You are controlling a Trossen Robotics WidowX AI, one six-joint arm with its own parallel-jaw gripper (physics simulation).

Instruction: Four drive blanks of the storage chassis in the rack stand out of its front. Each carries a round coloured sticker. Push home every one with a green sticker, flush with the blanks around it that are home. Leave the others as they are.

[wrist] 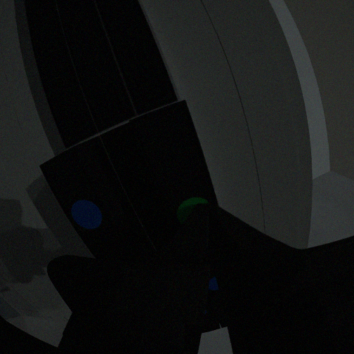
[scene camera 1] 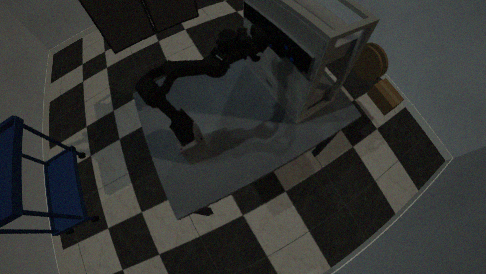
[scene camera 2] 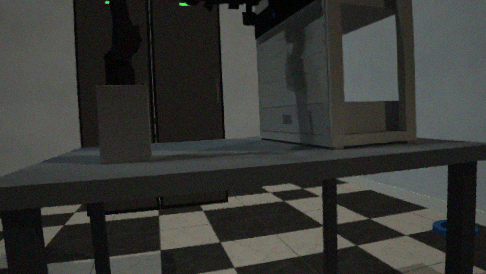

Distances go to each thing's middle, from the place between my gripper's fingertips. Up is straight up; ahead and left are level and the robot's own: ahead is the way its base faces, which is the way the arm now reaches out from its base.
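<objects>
Taking the rack (scene camera 2: 300, 73) as what I measure from, I find my hand 180 mm above it, while also being 180 mm short of the rack and 50 mm to the right of it.
</objects>
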